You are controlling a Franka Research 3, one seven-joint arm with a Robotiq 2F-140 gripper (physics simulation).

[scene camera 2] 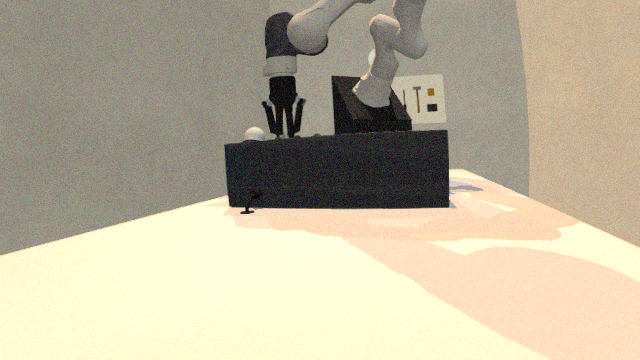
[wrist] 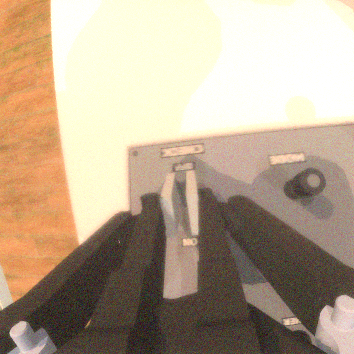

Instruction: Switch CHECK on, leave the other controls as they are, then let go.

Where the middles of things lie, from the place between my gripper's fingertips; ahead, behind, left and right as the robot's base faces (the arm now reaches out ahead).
I see my gripper 12 cm to the right of the mode knob [wrist: 309, 181] and 1 cm above it. Round my hand: control box [scene camera 2: 403, 169]: 19 cm to the left, 9 cm ahead, 1 cm below.
